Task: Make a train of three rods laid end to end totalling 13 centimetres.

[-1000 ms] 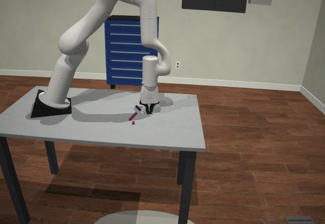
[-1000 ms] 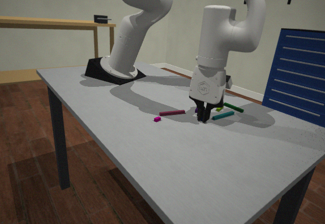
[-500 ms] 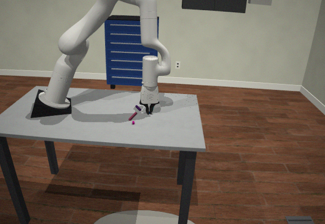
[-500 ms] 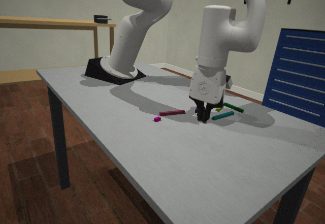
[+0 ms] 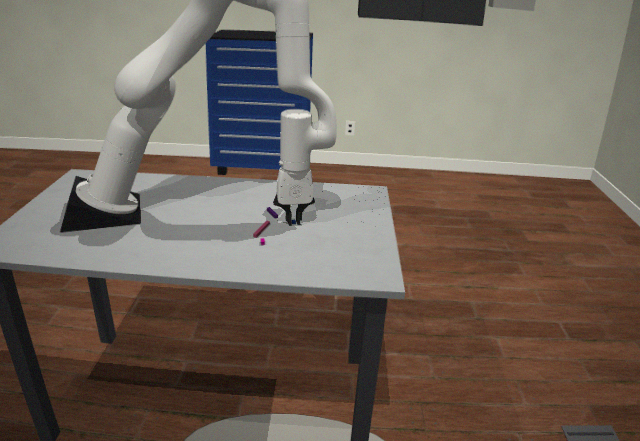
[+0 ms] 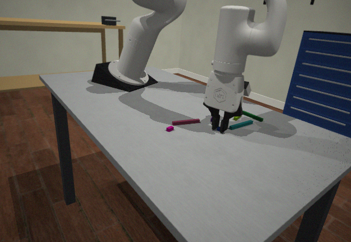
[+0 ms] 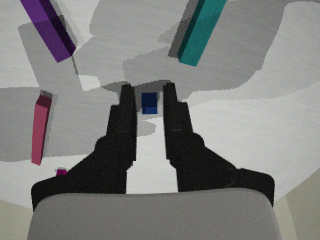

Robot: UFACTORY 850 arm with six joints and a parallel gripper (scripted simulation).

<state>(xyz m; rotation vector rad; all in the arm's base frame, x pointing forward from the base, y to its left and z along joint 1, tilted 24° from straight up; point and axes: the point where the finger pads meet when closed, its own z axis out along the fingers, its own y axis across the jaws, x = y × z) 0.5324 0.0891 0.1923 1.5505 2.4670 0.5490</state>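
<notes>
Right now my hand is 2 cm above the blue rod. From my hand the other things lie so: purple rod 8 cm behind, 4 cm to the left, 2 cm below; pink rod 7 cm to the right, 7 cm behind, 2 cm below; turquoise rod 9 cm to the left, 2 cm below.
</notes>
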